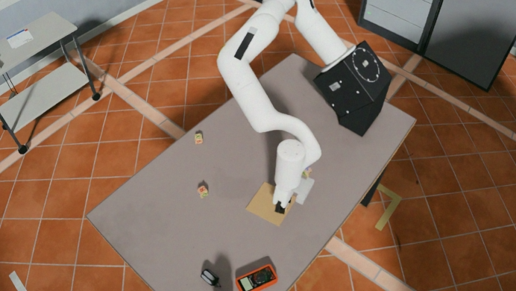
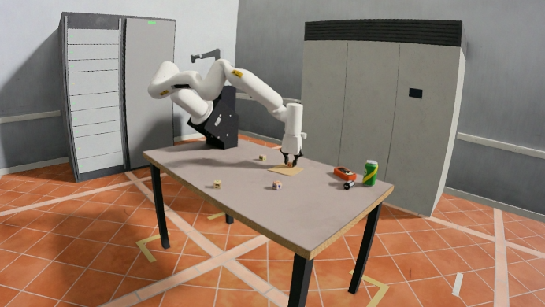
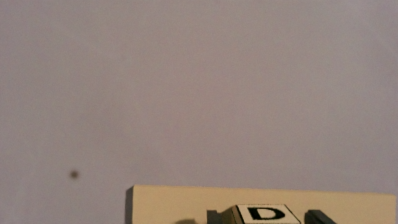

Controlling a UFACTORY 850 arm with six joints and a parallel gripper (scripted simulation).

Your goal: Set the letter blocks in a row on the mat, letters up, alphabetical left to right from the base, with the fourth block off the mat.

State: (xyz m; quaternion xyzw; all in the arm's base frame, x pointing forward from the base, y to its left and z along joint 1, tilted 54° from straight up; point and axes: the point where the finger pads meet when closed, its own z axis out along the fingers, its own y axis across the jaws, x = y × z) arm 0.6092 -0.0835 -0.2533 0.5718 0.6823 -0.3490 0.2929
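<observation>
Now: the tan mat 1 cm ahead of my hand, 5 cm to the right of it and 3 cm below it. Also, from my hand: green can 43 cm ahead, 8 cm to the left, 3 cm above; orange multimeter 29 cm ahead, 10 cm to the left, 2 cm below; small black device 37 cm ahead, 2 cm to the right, 1 cm below.
</observation>
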